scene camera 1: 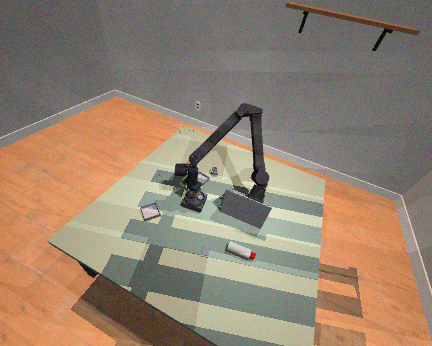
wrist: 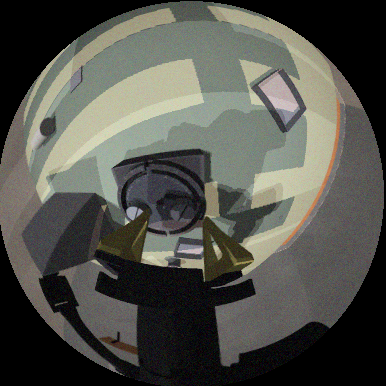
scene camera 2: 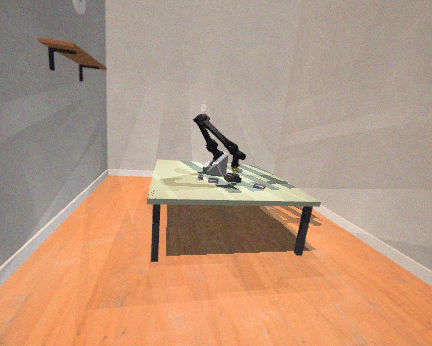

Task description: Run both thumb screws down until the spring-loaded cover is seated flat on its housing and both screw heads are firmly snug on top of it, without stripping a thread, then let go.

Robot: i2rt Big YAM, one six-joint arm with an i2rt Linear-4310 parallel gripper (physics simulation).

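Where they show: gripper, fingertip midpoint: [scene camera 1: 191,193] [wrist: 176,215] [scene camera 2: 234,173]; arm's base at its link origin: [scene camera 1: 254,199] [wrist: 43,243] [scene camera 2: 218,156].
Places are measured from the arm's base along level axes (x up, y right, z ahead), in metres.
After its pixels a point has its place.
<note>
The dark square housing [scene camera 1: 188,206] {x -0.141, y -0.114, z 0.355 m} [scene camera 2: 232,178] {x -0.129, y -0.025, z 0.408 m} [wrist: 196,159] {x -0.126, y -0.111, z 0.392 m} stands on the table under the arm's hand. The round dark cover [wrist: 156,186] {x -0.113, y -0.083, z 0.345 m} lies on its top inside a ring; whether it is seated flat cannot be told. One thumb screw [scene camera 1: 200,197] {x -0.101, y -0.049, z 0.308 m} [wrist: 133,212] {x -0.101, y -0.052, z 0.309 m} shows a light round head beside the left finger in the wrist view. The other screw [wrist: 180,213] {x -0.099, y -0.052, z 0.372 m} is in shadow, between the fingertips in the wrist view, and its height is hard to judge. My gripper [scene camera 1: 192,192] {x -0.097, y -0.051, z 0.368 m} [scene camera 2: 235,171] {x -0.097, y -0.051, z 0.368 m} [wrist: 176,215] {x -0.097, y -0.051, z 0.368 m} points down over the housing, its yellow fingers apart with nothing held between them.
A grey slanted panel [scene camera 1: 246,208] {x -0.038, y -0.050, z 0.028 m} [scene camera 2: 218,164] {x -0.056, y 0.045, z 0.167 m} [wrist: 65,230] {x -0.051, y -0.043, z 0.170 m} stands near the arm's base. One shallow tray [scene camera 1: 150,211] {x -0.164, y -0.230, z 0.544 m} [scene camera 2: 259,186] {x -0.146, y -0.212, z 0.580 m} [wrist: 282,95] {x -0.165, y -0.241, z 0.548 m} and another [scene camera 1: 202,178] {x -0.165, y 0.164, z 0.380 m} [wrist: 189,248] {x -0.165, y 0.158, z 0.384 m} flank the housing. A white bottle [scene camera 1: 240,250] {x -0.120, y -0.260, z -0.014 m} [wrist: 38,137] and a small flat square [scene camera 1: 205,250] {x -0.162, y -0.315, z 0.156 m} [wrist: 76,79] lie farther off.
</note>
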